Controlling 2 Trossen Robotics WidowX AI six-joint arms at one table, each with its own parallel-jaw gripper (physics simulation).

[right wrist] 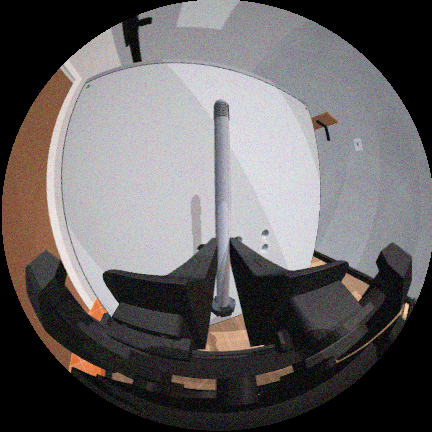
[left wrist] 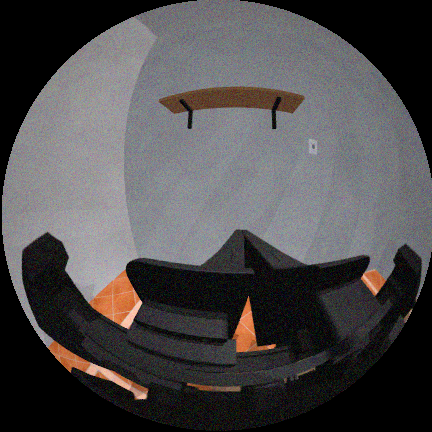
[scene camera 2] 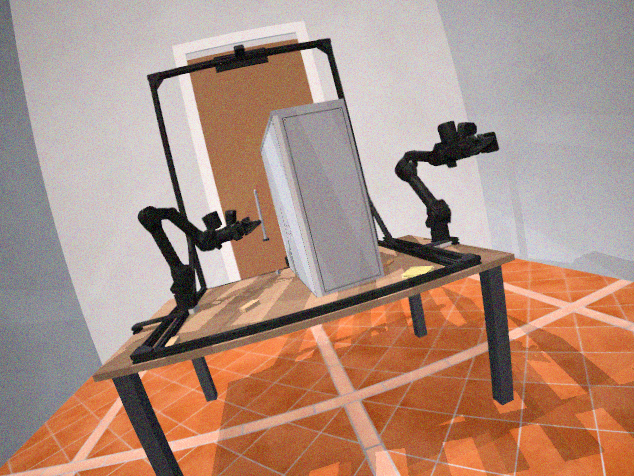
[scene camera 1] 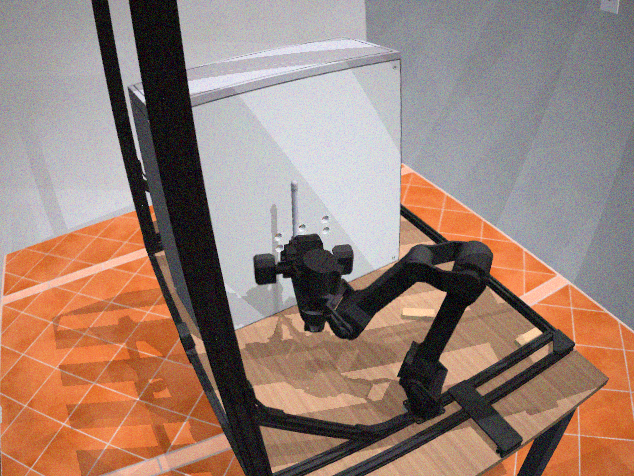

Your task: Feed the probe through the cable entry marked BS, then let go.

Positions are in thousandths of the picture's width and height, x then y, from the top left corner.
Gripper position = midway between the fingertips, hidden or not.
Observation:
My left gripper (scene camera 2: 778,291) is shut, holding nothing. My right gripper (scene camera 1: 468,499) carries a probe (right wrist: 515,705), clear of everything else.
My left gripper also shows in the left wrist view (left wrist: 554,543). My right gripper is seen too in the right wrist view (right wrist: 515,561). The left wrist view does not show the probe: it is out of frame.

